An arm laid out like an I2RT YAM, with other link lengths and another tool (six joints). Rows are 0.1 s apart.
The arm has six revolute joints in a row. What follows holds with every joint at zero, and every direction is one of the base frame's.
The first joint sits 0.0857 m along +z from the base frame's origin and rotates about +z.
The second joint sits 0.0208 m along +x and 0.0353 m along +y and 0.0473 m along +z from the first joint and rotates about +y.
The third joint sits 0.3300 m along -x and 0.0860 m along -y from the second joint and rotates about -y.
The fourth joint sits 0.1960 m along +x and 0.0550 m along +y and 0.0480 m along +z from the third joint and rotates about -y.
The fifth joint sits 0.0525 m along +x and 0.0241 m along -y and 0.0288 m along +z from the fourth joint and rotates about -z.
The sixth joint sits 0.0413 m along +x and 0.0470 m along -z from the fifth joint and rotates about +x.
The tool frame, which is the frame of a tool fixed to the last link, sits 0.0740 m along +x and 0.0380 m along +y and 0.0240 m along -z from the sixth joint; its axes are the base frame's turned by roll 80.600, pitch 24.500 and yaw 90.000 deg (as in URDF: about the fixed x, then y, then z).
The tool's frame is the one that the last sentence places.
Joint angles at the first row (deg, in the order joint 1, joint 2, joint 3, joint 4, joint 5, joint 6):
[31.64, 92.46, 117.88, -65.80, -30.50, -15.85]
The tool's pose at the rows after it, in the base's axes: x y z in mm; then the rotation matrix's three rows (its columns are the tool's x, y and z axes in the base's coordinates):
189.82 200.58 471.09; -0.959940 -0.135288 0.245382; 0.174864 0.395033 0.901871; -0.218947 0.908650 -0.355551
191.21 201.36 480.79; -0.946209 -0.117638 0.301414; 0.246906 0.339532 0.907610; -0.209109 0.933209 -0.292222
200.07 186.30 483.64; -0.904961 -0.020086 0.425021; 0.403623 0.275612 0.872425; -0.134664 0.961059 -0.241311
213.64 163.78 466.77; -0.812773 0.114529 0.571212; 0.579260 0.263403 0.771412; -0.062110 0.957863 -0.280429
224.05 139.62 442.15; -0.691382 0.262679 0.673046; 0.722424 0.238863 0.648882; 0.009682 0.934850 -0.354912
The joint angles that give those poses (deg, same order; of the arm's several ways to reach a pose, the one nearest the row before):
[31.64, 92.81, 118.10, -62.48, -34.34, -13.31]
[31.34, 90.86, 115.91, -56.98, -33.55, -7.97]
[27.30, 87.19, 109.46, -50.05, -32.07, 0.44]
[22.77, 84.04, 101.67, -46.67, -26.82, 6.49]
[18.22, 81.76, 94.21, -45.33, -22.13, 11.45]

